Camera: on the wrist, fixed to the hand. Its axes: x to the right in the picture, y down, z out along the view.
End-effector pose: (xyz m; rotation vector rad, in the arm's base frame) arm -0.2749 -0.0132 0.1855 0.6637 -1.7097 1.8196
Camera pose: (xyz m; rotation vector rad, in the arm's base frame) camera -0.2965 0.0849 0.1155 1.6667 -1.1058 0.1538
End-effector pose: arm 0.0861 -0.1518 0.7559 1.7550 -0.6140 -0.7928
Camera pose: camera 0.1454 -0.0887 0.8424 1.2876 0.7446 -2.2507
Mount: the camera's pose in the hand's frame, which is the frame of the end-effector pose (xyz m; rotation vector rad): -0.0265 0.0618 -0.1023 -0.4828 -0.5525 -1.5319
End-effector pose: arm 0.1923 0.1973 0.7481 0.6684 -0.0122 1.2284
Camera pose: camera 0.0943 0.2339 0.6844 0.3693 -0.2092 -0.4494
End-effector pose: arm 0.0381 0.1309 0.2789 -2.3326 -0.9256 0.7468
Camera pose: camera 0.1159 0.0461 0.3207 -0.9665 -2.7654 0.4284
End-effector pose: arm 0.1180 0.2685 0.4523 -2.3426 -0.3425 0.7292
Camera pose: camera 0.1594 0.1588 0.4874 -1.4222 -2.3459 0.4333
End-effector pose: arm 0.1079 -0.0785 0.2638 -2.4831 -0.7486 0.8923
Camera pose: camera 0.1809 -0.1611 0.3172 -1.0970 -2.6551 0.7012
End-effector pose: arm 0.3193 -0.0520 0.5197 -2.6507 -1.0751 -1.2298
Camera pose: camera 0.2766 -0.1447 0.5874 1.0241 1.7318 0.3258
